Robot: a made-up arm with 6 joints.
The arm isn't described. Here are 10 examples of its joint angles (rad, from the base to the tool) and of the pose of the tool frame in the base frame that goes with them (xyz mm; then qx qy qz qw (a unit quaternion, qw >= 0)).
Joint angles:
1: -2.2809 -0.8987 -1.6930 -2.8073 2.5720 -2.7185
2: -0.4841 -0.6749 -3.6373 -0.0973 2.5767 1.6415
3: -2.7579 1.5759 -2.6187 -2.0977 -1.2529 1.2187
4: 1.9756 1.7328 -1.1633 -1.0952 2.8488 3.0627
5: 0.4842 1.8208 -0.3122 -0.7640 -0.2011 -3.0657
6: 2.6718 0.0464 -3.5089 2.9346 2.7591 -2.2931
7: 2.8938 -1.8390 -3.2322 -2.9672 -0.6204 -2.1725
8: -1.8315 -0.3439 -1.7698 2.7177 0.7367 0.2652
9: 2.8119 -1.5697 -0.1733 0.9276 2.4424 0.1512
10: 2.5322 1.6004 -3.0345 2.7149 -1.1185 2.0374
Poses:
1: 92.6 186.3 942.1 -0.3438 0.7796 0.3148 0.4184
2: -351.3 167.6 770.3 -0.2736 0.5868 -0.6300 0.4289
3: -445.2 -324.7 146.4 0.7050 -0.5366 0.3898 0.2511
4: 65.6 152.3 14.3 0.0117 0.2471 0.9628 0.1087
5: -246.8 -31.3 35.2 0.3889 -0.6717 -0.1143 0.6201
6: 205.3 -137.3 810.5 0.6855 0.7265 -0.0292 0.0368
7: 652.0 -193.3 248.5 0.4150 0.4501 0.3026 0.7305
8: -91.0 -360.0 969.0 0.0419 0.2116 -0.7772 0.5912
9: -118.4 -96.4 445.4 -0.0165 0.8692 -0.4136 0.2706
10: -439.6 388.5 186.7 -0.2959 0.9207 0.2488 0.0526
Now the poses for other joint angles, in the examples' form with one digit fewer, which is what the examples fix.
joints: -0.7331 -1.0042 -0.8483 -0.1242 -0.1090 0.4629
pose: 178 -141 858 0.481 -0.280 0.815 0.159
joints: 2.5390 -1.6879 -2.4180 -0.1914 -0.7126 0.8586
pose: 587 -441 400 0.485 0.559 -0.009 0.672
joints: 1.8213 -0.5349 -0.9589 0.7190 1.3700 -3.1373
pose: -170 379 562 0.707 -0.613 -0.259 0.240
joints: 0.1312 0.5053 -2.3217 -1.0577 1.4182 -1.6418
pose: 647 -14 700 0.553 0.641 -0.221 0.484
